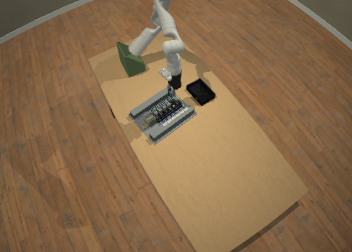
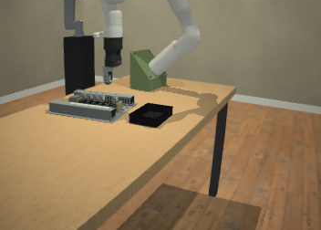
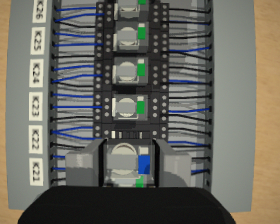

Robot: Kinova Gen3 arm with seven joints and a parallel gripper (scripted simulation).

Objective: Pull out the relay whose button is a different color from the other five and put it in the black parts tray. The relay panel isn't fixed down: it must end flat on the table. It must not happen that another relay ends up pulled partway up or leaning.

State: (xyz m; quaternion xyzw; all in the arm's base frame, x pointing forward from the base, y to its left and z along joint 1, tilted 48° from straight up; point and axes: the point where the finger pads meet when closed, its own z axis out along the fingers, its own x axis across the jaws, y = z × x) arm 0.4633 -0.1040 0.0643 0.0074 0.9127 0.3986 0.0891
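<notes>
The black parts tray is 20 mm ahead of my hand, 200 mm to the left of it and 130 mm below it. The rest, counted from my hand: grey relay panel 80 mm to the right, 120 mm below.
</notes>
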